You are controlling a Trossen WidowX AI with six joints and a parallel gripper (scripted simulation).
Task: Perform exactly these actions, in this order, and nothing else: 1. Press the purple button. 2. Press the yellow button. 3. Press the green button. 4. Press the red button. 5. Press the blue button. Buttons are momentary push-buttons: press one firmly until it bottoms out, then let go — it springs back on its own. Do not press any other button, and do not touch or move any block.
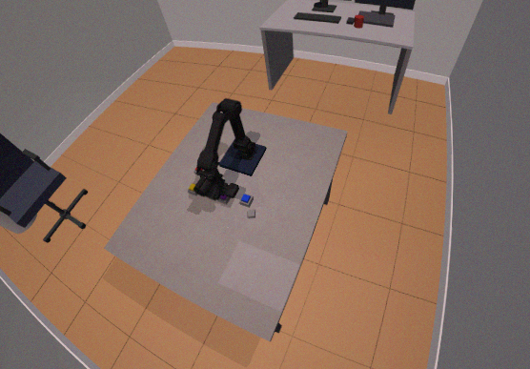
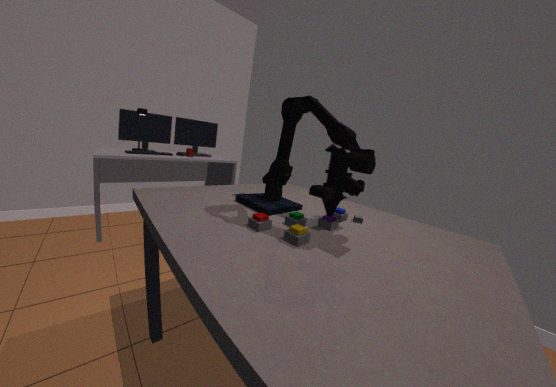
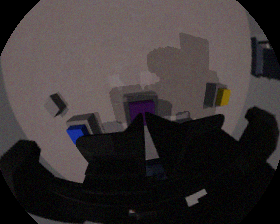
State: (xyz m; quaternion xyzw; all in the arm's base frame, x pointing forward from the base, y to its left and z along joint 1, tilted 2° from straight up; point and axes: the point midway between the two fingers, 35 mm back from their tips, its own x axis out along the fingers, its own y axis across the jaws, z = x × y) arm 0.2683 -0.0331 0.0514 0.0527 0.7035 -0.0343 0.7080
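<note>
Right now the purple button is 10 mm below my gripper tip. From my gripper tip the other things lie so: green button (70 mm behind, 80 mm to the right); grey block (50 mm ahead, 160 mm to the left, 30 mm below); blue button (10 mm behind, 110 mm to the left).
</note>
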